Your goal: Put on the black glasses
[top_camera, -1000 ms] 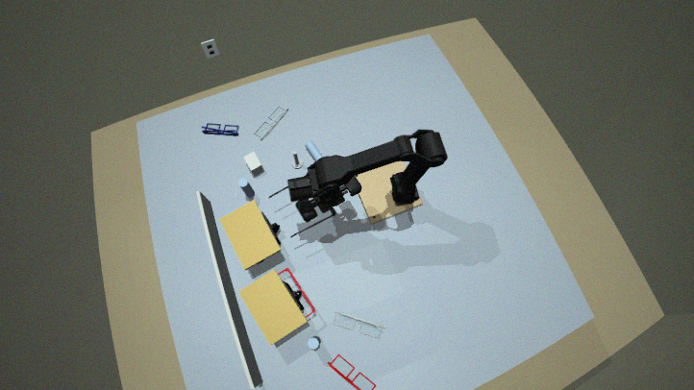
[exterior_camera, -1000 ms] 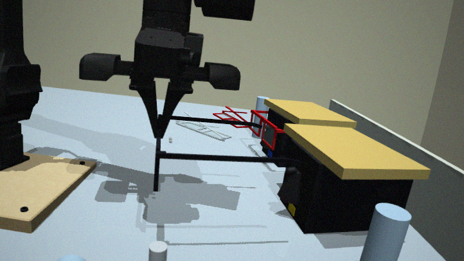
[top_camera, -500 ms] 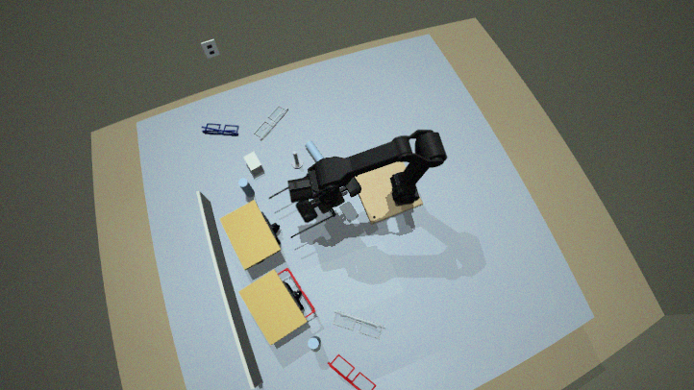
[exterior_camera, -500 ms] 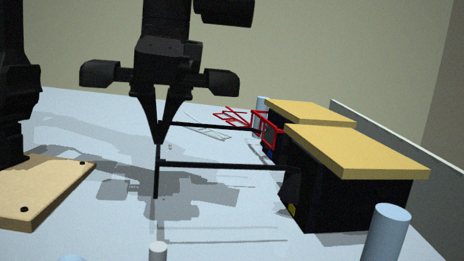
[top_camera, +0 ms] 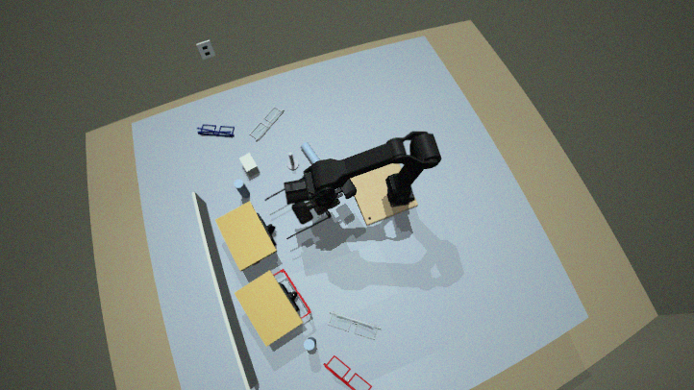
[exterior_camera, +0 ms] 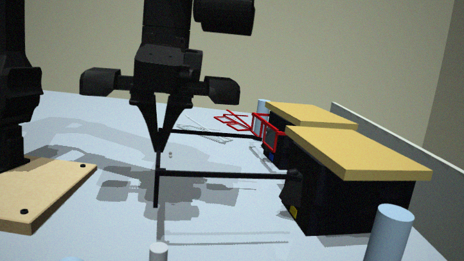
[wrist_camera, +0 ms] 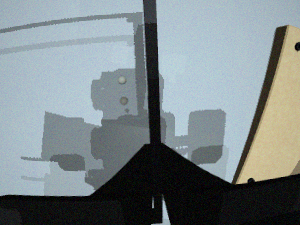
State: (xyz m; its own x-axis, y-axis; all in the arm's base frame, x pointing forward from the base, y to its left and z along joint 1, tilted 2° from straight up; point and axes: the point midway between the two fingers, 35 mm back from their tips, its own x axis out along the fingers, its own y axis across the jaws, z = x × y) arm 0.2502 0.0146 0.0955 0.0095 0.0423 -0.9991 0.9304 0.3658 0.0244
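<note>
Right now the display head is 220 mm ahead of my gripper tip, 40 mm to the left of it and 20 mm below it. Round my gripper tip: clear glasses 160 mm ahead, 390 mm to the right, 50 mm below; white block 230 mm ahead, 210 mm to the right, 50 mm below; white board 340 mm ahead, 190 mm to the left, 20 mm below.
</note>
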